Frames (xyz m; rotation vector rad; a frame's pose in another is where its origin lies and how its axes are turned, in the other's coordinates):
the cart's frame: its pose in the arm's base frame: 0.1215 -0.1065 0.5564 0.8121 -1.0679 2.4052
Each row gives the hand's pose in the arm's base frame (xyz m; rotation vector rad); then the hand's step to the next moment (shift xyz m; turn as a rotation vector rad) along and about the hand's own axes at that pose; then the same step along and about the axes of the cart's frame.
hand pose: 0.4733 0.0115 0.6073 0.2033 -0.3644 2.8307
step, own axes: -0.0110 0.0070 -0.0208 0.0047 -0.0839 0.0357
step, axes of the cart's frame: -0.0202 0.0116 -0.0076 0.0245 -0.0866 -0.0155
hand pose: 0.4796 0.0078 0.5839 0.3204 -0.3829 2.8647
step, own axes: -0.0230 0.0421 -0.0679 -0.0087 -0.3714 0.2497
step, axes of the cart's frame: -0.0526 0.0596 -0.0245 0.1217 -0.4305 0.0140
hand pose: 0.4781 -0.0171 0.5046 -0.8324 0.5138 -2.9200
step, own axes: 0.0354 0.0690 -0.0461 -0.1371 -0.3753 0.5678
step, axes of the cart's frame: 0.0096 0.0897 0.0006 0.0273 -0.6394 0.2693
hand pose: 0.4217 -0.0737 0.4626 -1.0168 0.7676 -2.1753
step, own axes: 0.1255 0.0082 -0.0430 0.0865 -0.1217 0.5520
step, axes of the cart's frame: 0.0826 0.0931 0.0467 -0.0203 -0.3555 0.4474
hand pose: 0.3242 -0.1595 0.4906 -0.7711 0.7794 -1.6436
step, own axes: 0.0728 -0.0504 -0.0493 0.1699 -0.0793 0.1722
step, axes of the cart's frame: 0.0678 0.0707 0.0262 0.0460 -0.0249 0.2491
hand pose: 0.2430 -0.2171 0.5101 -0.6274 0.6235 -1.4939
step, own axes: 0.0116 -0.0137 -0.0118 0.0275 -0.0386 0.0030
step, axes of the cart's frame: 0.0136 0.0163 0.0032 0.0353 0.0148 0.0281
